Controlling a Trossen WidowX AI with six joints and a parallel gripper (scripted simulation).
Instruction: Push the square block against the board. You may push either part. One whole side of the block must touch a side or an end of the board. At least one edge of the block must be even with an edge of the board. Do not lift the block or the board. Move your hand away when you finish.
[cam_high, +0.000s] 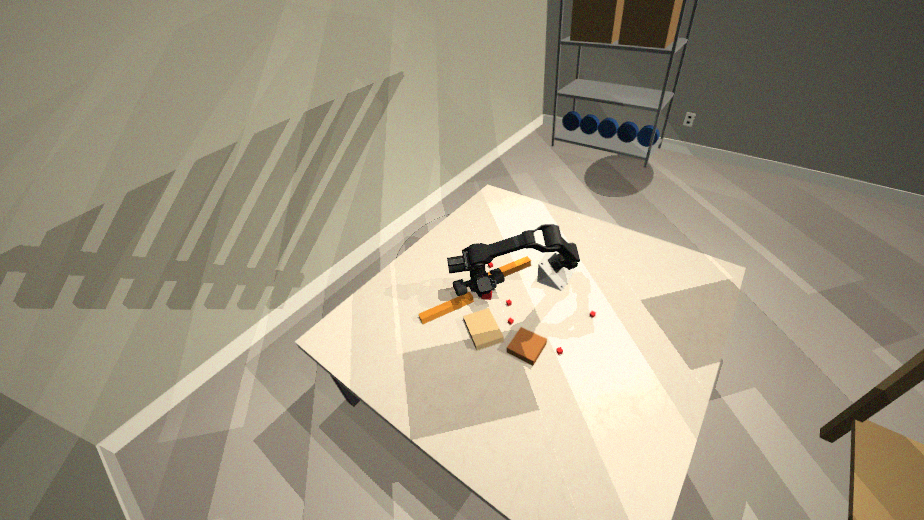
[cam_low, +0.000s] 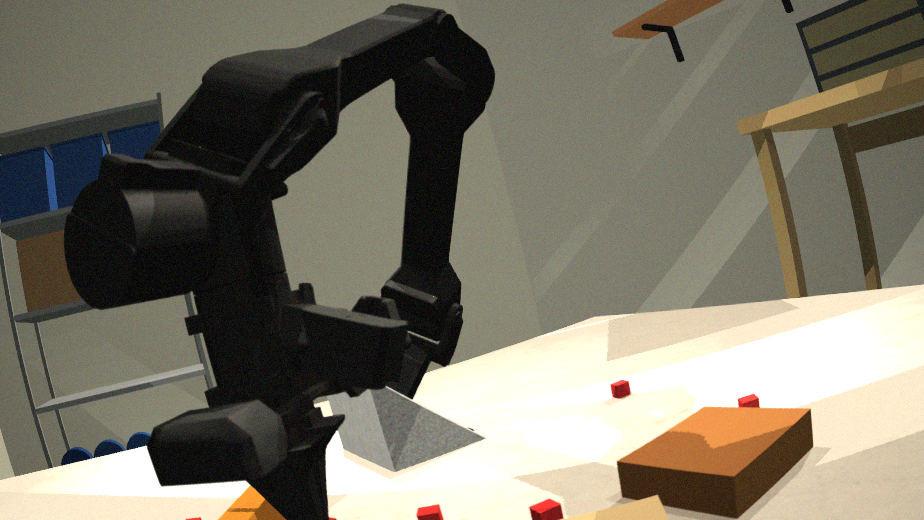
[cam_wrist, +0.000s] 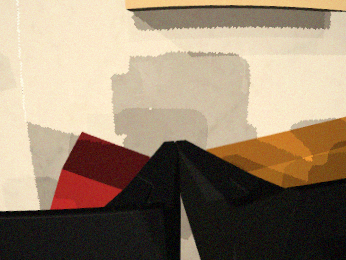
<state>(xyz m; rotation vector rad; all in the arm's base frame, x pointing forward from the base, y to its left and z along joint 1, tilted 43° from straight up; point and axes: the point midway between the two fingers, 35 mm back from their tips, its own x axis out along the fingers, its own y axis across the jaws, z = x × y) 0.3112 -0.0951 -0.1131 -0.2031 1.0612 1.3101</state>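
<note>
Right now my gripper tip is 5 cm past the red cube, 1 cm to the left of it and 2 cm above it. Round my gripper tip: tan square block: 10 cm ahead, 9 cm to the left, 3 cm below; orange-brown square block: 6 cm ahead, 26 cm to the left, 3 cm below.
</note>
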